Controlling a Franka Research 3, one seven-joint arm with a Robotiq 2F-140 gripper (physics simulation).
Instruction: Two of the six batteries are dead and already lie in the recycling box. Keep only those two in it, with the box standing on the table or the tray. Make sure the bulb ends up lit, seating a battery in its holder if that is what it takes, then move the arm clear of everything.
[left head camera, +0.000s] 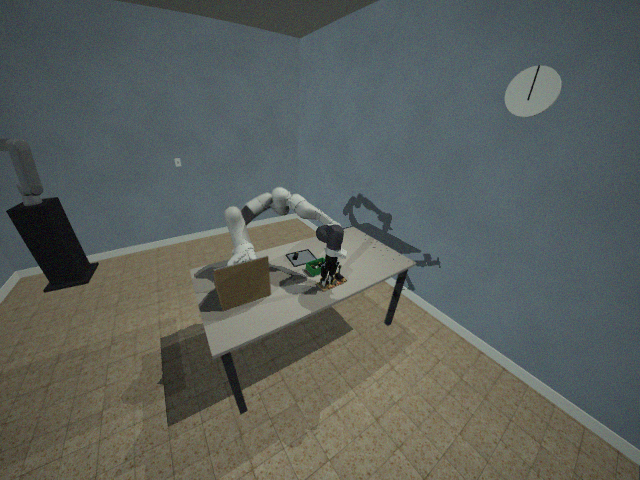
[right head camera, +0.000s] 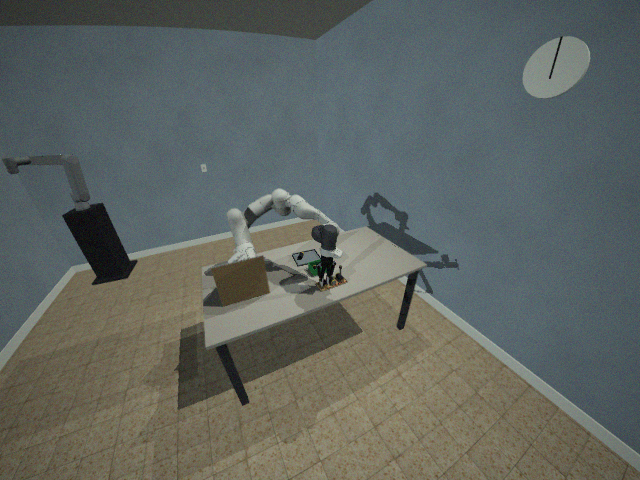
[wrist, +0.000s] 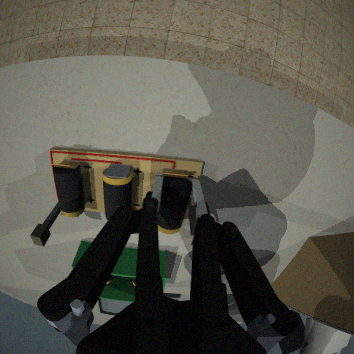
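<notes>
My gripper (wrist: 175, 186) (left head camera: 325, 283) (right head camera: 324, 283) is shut on a black battery (wrist: 174, 202) with a yellow band, at the right end of the wooden circuit board (wrist: 95, 156) (left head camera: 324, 288) (right head camera: 324, 288). Whether this battery is fully seated I cannot tell. Two more black and yellow batteries stand on the board in the wrist view: one in the middle (wrist: 118, 192) and one at the left end (wrist: 69, 190). The green recycling box (wrist: 120, 267) (left head camera: 313, 268) (right head camera: 313, 268) stands behind the board; its contents are mostly hidden. I cannot make out a lit bulb.
A dark-rimmed tray (left head camera: 301, 257) (right head camera: 306, 257) with a small dark object lies behind the green box. A brown upright panel (left head camera: 242, 283) (right head camera: 241, 280) (wrist: 320, 272) stands beside the arm's base. A lever with a square end (wrist: 41, 234) sticks out from the board's left end.
</notes>
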